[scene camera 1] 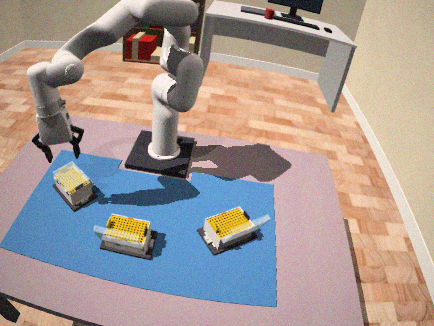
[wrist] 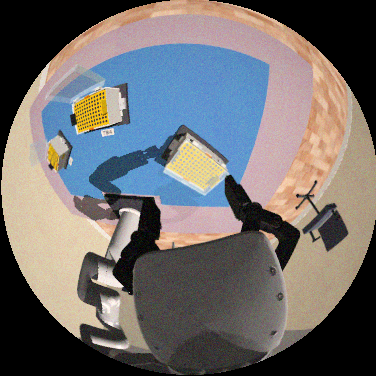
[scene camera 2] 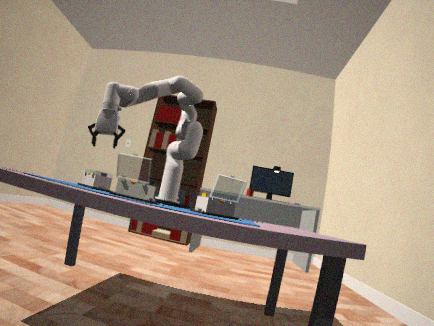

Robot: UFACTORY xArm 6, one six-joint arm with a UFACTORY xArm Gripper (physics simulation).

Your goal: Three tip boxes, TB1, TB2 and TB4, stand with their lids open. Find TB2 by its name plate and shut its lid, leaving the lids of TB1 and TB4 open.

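Seen in the pictures: gripper, fingertip midpoint: [scene camera 1: 64, 158] [wrist: 188, 194] [scene camera 2: 103, 146]; arm's base, link origin: [scene camera 1: 163, 150] [wrist: 131, 215] [scene camera 2: 167, 201].
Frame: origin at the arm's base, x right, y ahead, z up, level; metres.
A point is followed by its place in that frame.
The left box [scene camera 1: 74, 187] {z 0.062, x 0.165, y 0.367 m} [scene camera 2: 97, 179] {z 0.026, x 0.167, y 0.376 m} [wrist: 195, 165] {z 0.062, x 0.204, y 0.342 m} has its clear lid shut over yellow tips; I cannot read its name plate. TB4 [scene camera 1: 126, 240] {z 0.110, x -0.101, y 0.503 m} [scene camera 2: 135, 189] {z 0.020, x -0.081, y 0.466 m} [wrist: 115, 106] {z 0.013, x 0.001, y 0.433 m} stands in the middle, its plate readable in the wrist view, its clear lid [scene camera 1: 100, 232] {z 0.124, x -0.036, y 0.520 m} [scene camera 2: 133, 167] {z 0.090, x -0.076, y 0.501 m} [wrist: 76, 86] {z 0.073, x -0.073, y 0.493 m} open. The right box [scene camera 1: 231, 232] {z 0.121, x -0.340, y 0.383 m} [scene camera 2: 217, 206] {z 0.020, x -0.344, y 0.329 m} [wrist: 60, 147] {z 0.019, x -0.272, y 0.317 m} has its lid [scene camera 1: 260, 222] {z 0.126, x -0.406, y 0.328 m} [scene camera 2: 229, 188] {z 0.091, x -0.378, y 0.342 m} open; its plate is too small to read. My gripper [scene camera 1: 64, 158] {z 0.169, x 0.186, y 0.361 m} [scene camera 2: 105, 145] {z 0.169, x 0.186, y 0.361 m} [wrist: 188, 194] {z 0.169, x 0.186, y 0.361 m} is open and empty, above the left box and apart from it.
The boxes stand on a blue mat [scene camera 1: 200, 280] {z -0.015, x -0.298, y 0.473 m} on the pinkish table [scene camera 1: 315, 280] {z -0.018, x -0.628, y 0.374 m}. The arm's dark base plate [scene camera 1: 137, 160] {z 0.001, x 0.067, y 0.098 m} is behind the mat. A desk [scene camera 1: 280, 35] with a monitor [scene camera 2: 271, 181] stands behind, and a bookshelf [scene camera 2: 212, 117]. The wrist view shows a chair [wrist: 334, 234].
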